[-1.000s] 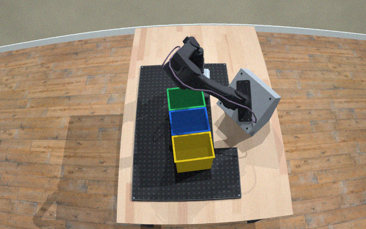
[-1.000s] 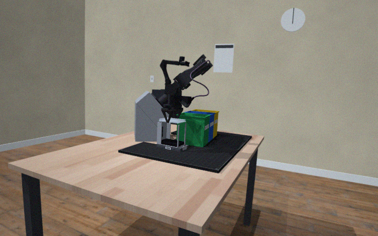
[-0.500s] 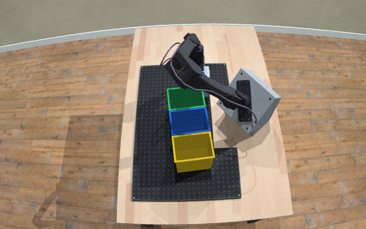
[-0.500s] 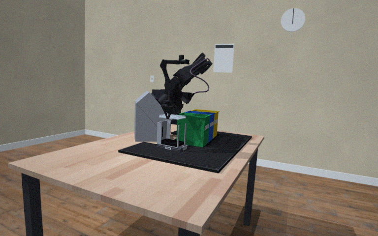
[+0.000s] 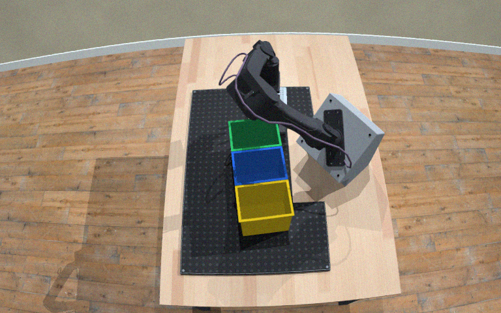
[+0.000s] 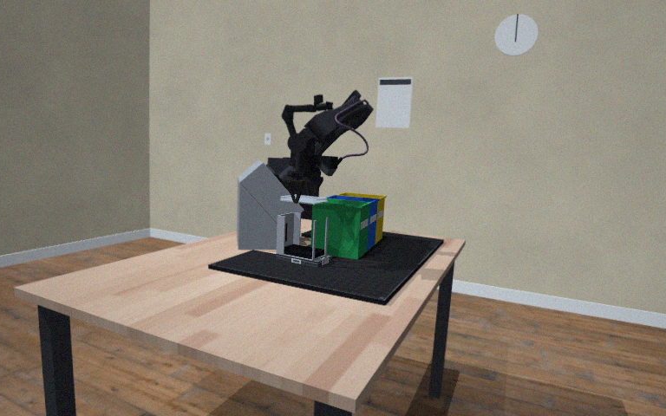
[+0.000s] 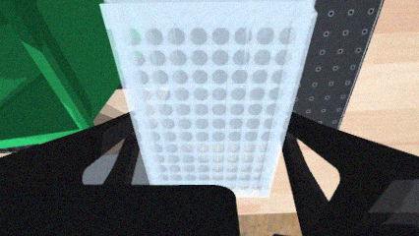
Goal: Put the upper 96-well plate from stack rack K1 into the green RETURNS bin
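Now: the green bin 170 mm to the left of my hand, 110 mm below it and 10 mm ahead of it. Round my hand: dark plate (170 mm below); white 96-well plate (right at my hand); blue bin (290 mm to the left, 110 mm below, 50 mm behind).
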